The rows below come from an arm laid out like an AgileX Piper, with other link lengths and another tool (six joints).
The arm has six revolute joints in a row. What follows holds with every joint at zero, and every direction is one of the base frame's.
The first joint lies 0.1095 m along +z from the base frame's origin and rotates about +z.
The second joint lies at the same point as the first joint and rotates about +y.
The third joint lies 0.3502 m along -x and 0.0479 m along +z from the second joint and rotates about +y.
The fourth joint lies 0.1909 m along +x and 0.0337 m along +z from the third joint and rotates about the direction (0.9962, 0, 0.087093).
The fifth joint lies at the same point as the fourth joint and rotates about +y.
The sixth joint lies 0.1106 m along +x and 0.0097 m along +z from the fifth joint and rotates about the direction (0.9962, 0, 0.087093).
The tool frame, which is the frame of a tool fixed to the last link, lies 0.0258 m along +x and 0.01 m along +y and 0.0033 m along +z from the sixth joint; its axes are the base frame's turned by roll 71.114, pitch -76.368 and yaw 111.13 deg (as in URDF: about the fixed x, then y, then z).
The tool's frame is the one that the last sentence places.
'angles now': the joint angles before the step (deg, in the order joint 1, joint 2, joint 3, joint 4, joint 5, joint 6). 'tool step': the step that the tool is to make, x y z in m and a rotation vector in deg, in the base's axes. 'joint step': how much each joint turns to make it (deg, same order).
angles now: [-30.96 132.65 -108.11 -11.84 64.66 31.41]
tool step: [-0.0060 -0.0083 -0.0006 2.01 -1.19 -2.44]
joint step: [-1.85 0.00 -0.01 2.51 0.02 -0.26]
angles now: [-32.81 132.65 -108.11 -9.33 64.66 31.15]
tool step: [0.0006 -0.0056 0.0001 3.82 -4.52 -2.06]
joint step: [-2.11 -0.01 0.02 6.22 -1.84 -1.97]
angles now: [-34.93 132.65 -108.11 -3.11 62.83 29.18]
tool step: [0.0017 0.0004 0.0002 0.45 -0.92 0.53]
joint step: [-0.13 0.01 0.00 1.09 -0.54 -1.01]
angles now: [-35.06 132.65 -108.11 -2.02 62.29 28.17]
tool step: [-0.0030 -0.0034 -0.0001 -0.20 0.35 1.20]
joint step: [-0.52 0.00 0.00 -0.13 0.12 -1.70]
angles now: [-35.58 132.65 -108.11 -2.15 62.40 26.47]
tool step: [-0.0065 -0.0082 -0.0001 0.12 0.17 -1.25]
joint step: [-1.24 0.00 0.00 0.00 0.21 0.01]
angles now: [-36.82 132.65 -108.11 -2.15 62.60 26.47]
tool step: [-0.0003 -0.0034 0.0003 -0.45 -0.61 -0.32]
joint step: [-0.35 0.00 0.01 0.00 -0.77 0.00]
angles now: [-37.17 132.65 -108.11 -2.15 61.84 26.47]
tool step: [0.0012 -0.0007 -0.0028 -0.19 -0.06 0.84]
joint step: [0.01 0.35 0.02 0.00 -0.56 -0.82]
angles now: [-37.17 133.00 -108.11 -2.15 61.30 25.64]
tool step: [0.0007 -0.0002 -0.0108 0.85 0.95 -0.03]
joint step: [0.00 1.26 0.03 0.11 -0.02 0.00]
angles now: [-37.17 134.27 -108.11 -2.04 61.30 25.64]
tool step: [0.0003 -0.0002 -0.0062 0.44 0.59 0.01]
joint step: [0.00 0.74 -0.03 -0.01 0.03 -0.01]
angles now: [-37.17 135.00 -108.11 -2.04 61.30 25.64]
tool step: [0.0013 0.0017 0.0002 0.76 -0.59 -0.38]
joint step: [0.00 -0.02 0.01 1.04 0.00 -0.01]
